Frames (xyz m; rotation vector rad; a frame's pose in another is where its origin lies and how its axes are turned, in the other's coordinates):
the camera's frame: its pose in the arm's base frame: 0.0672 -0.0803 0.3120 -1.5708 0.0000 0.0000
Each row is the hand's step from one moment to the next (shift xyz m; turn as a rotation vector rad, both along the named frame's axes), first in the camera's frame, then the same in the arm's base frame.
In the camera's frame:
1: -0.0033 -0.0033 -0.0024 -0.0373 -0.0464 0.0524
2: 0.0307 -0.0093 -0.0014 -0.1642 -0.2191 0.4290
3: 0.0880 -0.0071 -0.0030 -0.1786 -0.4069 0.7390
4: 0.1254 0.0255 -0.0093 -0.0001 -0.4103 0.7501
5: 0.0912 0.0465 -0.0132 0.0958 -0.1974 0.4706
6: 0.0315 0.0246 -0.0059 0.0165 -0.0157 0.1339
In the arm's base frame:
1: -0.0033 -0.0024 0.0033 -0.0373 0.0524 0.0464
2: 0.0307 -0.0014 0.0093 -0.1642 0.4290 0.2191
3: 0.0880 -0.0030 0.0071 -0.1786 0.7390 0.4069
4: 0.1254 -0.0093 -0.0255 -0.0001 0.7501 0.4103
5: 0.0912 -0.0132 -0.0465 0.0958 0.4706 0.1974
6: 0.0315 -0.0059 -0.0246 0.0165 0.1339 0.0157

